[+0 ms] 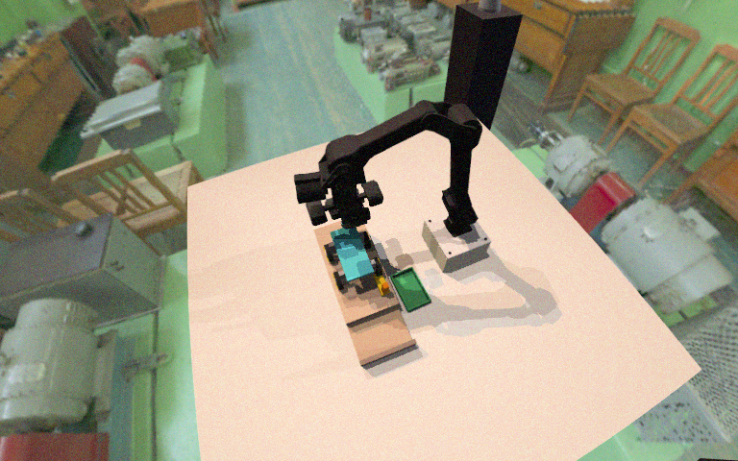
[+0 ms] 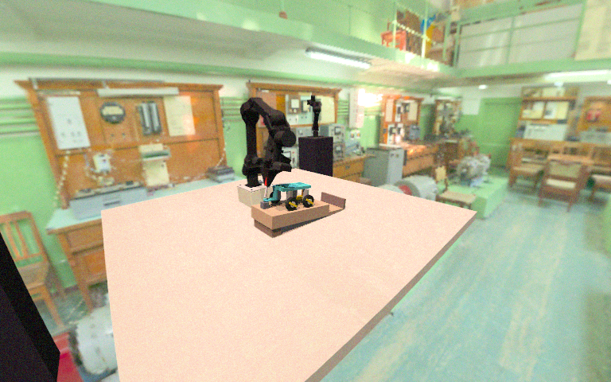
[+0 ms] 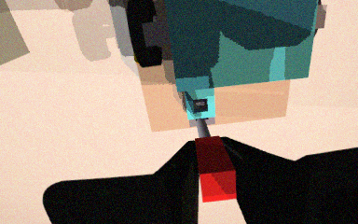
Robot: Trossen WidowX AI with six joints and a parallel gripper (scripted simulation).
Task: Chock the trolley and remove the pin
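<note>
My gripper tip is 110 mm past the green tray, 200 mm to the right of it and 180 mm above it. The rest, counted from my gripper tip: trolley: 20 mm ahead, 100 mm to the left, 60 mm below; then stop pin: right at my gripper tip; then brown ramp: 20 mm ahead, 100 mm to the left, 120 mm below.
</note>
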